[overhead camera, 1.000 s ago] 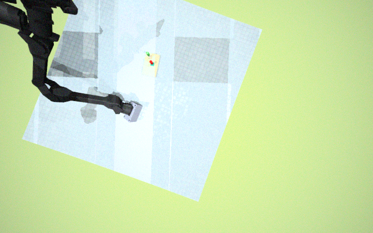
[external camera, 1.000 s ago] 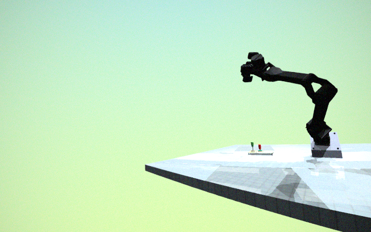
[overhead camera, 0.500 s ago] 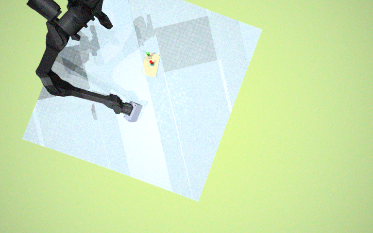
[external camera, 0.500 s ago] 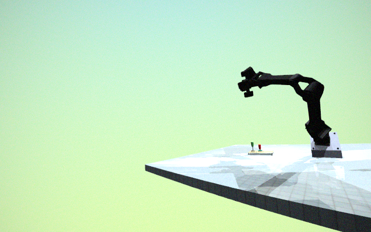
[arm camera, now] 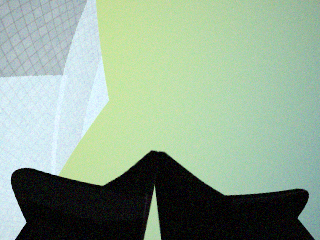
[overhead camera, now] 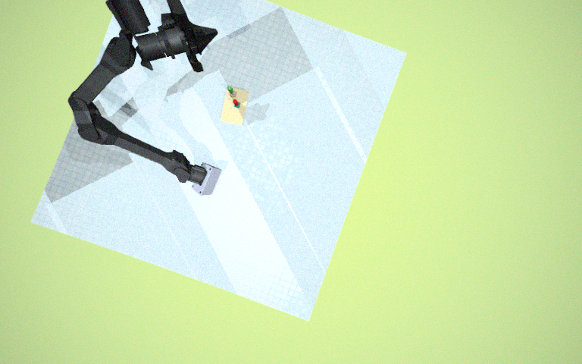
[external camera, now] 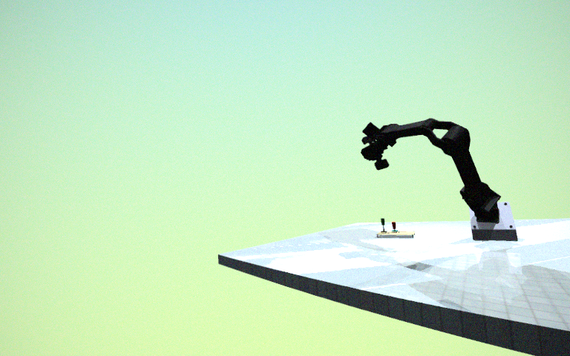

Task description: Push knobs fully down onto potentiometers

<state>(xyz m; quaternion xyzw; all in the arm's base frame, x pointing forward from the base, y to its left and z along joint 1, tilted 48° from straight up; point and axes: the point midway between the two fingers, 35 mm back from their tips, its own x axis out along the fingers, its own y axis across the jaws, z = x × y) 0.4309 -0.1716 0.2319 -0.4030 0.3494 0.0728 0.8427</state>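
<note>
Now: gripper tip 35 cm above the red knob, 8 cm past it and 1 cm to the left of it. Round my gripper tip: green knob: 32 cm below, 5 cm behind, 3 cm to the left.
</note>
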